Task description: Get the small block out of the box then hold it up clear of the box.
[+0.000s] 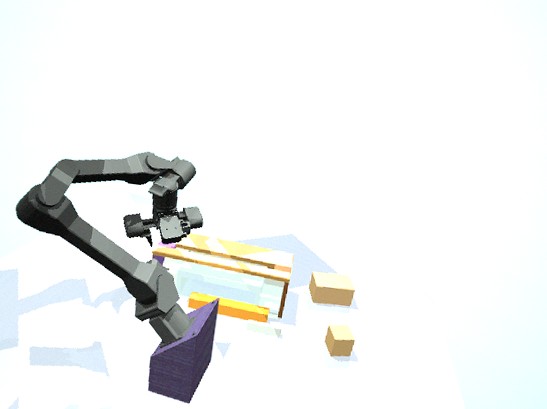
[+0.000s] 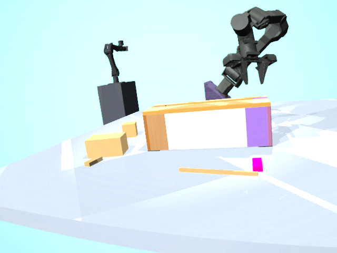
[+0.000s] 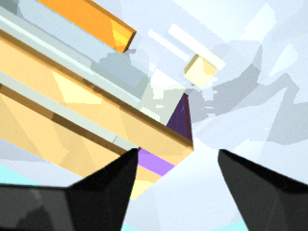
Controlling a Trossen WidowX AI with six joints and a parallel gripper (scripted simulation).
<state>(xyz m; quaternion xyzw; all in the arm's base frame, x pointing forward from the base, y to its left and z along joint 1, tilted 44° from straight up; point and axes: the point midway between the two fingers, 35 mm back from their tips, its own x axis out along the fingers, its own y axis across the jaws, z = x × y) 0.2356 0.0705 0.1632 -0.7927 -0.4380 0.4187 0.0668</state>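
My gripper tip is 3 cm past the tan block, 1 cm to the right of it and 15 cm above it. Also, from my gripper tip: orange bar: 2 cm ahead, 20 cm to the right, 15 cm below; thin wooden stick: 36 cm ahead, 7 cm to the right, 16 cm below; box: 7 cm ahead, 15 cm to the right, 11 cm below.
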